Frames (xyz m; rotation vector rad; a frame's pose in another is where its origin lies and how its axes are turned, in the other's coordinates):
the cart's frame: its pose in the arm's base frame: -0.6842 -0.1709 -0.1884 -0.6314 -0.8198 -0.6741
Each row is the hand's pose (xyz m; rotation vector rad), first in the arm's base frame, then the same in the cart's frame.
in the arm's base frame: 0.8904 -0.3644 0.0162 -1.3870 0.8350 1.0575
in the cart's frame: 1.0171 0.9998 -0.7244 -0.6515 0.4855 2.2661
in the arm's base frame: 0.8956 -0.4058 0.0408 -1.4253 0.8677 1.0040
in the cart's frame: 1.0516 0.9719 -0.7437 -0.7205 0.5128 2.2338
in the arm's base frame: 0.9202 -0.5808 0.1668 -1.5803 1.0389 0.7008
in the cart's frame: 1.2170 0.8506 -0.8148 -1.0449 0.6764 2.0313
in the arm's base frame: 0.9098 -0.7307 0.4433 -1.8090 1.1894 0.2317
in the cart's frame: 1.4799 0.6828 -0.7726 -1.4801 0.7974 1.6587
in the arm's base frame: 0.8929 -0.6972 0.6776 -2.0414 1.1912 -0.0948
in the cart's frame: 1.6524 0.6350 -0.6169 -1.7918 0.7261 1.3661
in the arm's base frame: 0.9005 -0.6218 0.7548 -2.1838 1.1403 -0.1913
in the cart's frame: 1.6973 0.6693 -0.5246 -1.9205 0.6146 1.2672
